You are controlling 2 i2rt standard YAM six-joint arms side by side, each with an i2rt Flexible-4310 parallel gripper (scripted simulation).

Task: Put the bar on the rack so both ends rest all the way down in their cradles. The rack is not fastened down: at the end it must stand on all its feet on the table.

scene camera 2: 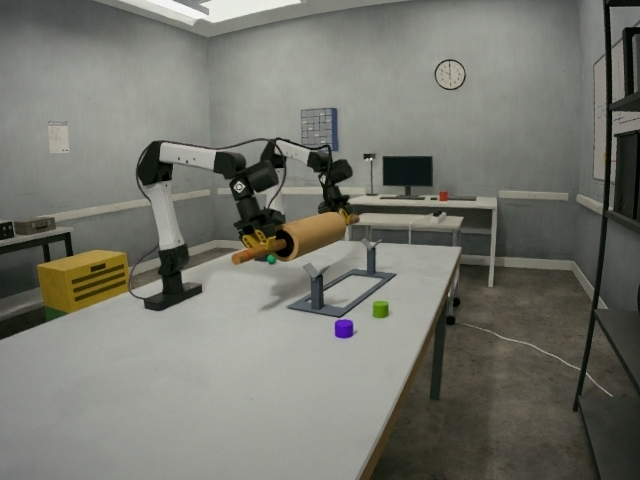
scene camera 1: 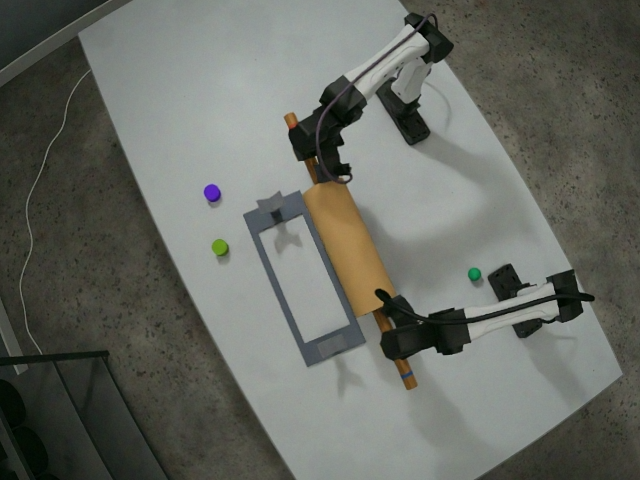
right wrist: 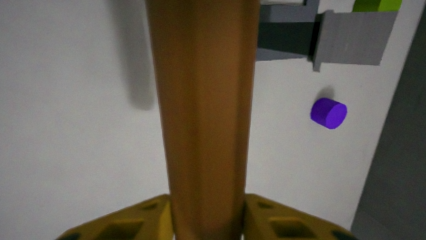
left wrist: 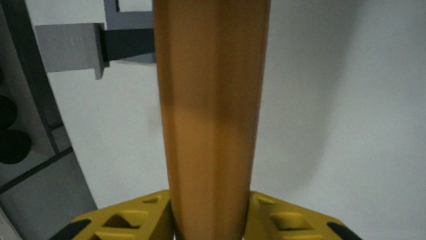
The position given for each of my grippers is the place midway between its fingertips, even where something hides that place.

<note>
In view: my left gripper (left wrist: 209, 200), my right gripper (scene camera 2: 264, 251), a bar (scene camera 1: 359, 268), a grey rack (scene camera 1: 276, 209) and a purple cylinder (right wrist: 329, 113).
The bar also shows in scene camera 2 (scene camera 2: 300, 237), in the right wrist view (right wrist: 204, 65) and in the left wrist view (left wrist: 210, 68). The grey rack shows as well in scene camera 2 (scene camera 2: 317, 297). My right gripper also shows in the right wrist view (right wrist: 208, 203). The left wrist view misses the purple cylinder: it is out of frame.
</note>
